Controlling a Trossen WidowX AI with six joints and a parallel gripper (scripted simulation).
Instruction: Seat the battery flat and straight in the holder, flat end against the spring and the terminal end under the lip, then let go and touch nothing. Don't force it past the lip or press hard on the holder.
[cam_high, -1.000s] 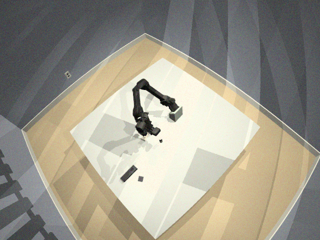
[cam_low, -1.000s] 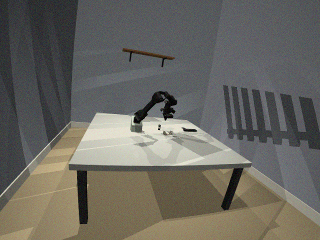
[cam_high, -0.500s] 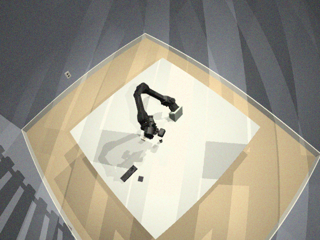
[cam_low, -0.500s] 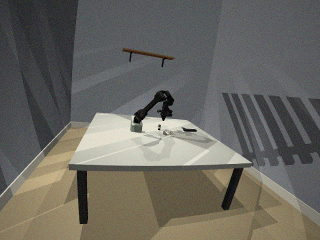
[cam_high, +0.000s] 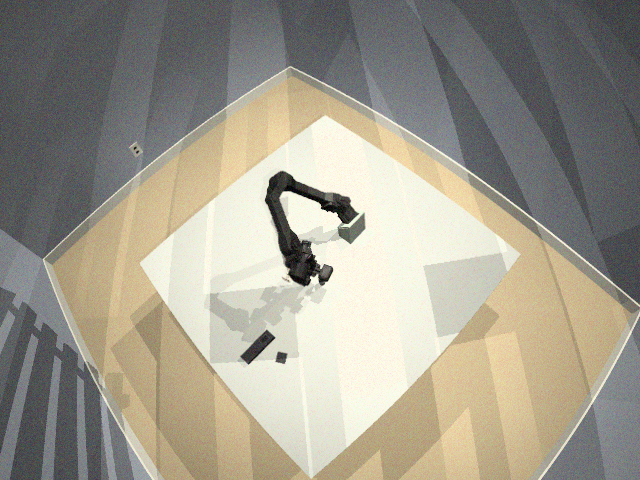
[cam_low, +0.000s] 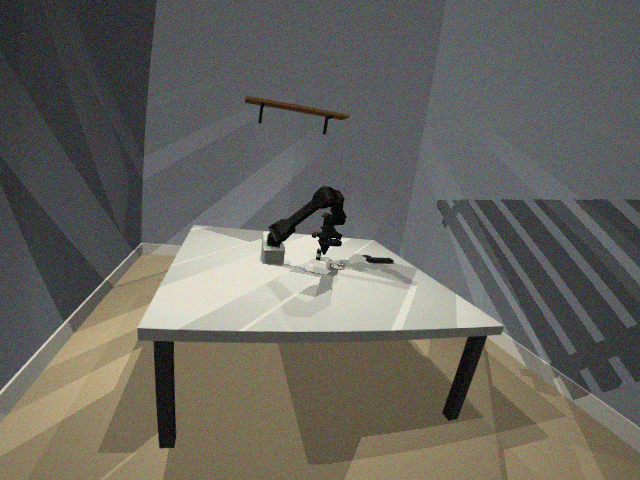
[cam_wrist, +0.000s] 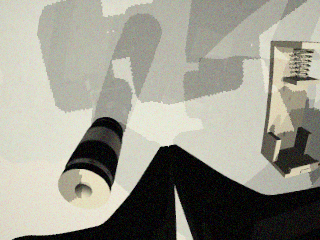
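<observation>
Right now my gripper tip is 4 cm to the right of the battery, 2 cm past it and 1 cm above it. Round my gripper tip: small square pad (9 cm to the right, 6 cm ahead, 3 cm below); small dark square (32 cm ahead, 17 cm to the left, 4 cm below).
</observation>
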